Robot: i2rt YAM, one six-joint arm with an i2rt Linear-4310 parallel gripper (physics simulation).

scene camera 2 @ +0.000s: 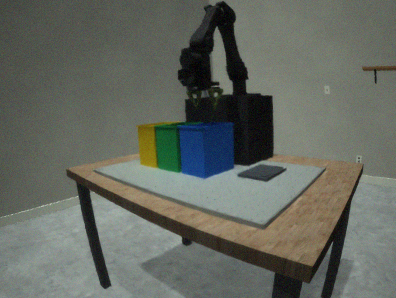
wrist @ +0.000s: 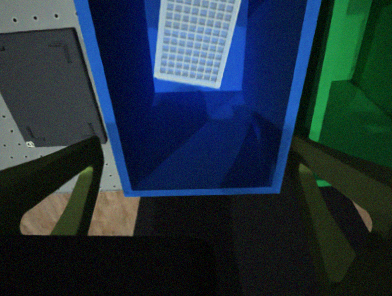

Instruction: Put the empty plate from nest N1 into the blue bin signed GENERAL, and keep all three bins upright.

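Pixels of known places: gripper, between the fingertips: (scene camera 2: 205, 109) (wrist: 195, 147); arm's base, origin of its link: (scene camera 2: 240, 96).
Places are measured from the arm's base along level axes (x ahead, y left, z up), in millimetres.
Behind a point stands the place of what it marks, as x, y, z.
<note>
The plate (wrist: 195, 42) @(268, 44, -273), white with a grid of wells, lies inside the blue bin (scene camera 2: 206, 151) @(353, 102, -196) (wrist: 202, 192) @(195, 41, -110), at its bottom and slightly turned; its far end is cut off by the wrist view's top edge. The blue bin stands upright. My gripper (scene camera 2: 205, 104) @(287, 45, -52) (wrist: 195, 147) @(287, 45, -52) is open and empty, above the bins and clear of their rims. The dark nest pad (scene camera 2: 262, 172) @(225, 252, -278) (wrist: 50, 87) @(215, 231, -278) lies beside the blue bin with no plate on it. The bin's sign and the nest's label cannot be read.
The green bin (scene camera 2: 167, 149) @(376, -86, -203) (wrist: 325, 95) @(283, -39, -110) and the yellow bin (scene camera 2: 147, 146) @(384, -217, -200) stand upright in a row beside the blue one. The bins stand on a grey perforated board (scene camera 2: 200, 196) @(502, 215, -290) on the wooden table (scene camera 2: 295, 250) @(586, 549, -303). A black block (scene camera 2: 256, 130) @(41, 112, -154) is behind them, under the arm's base.
</note>
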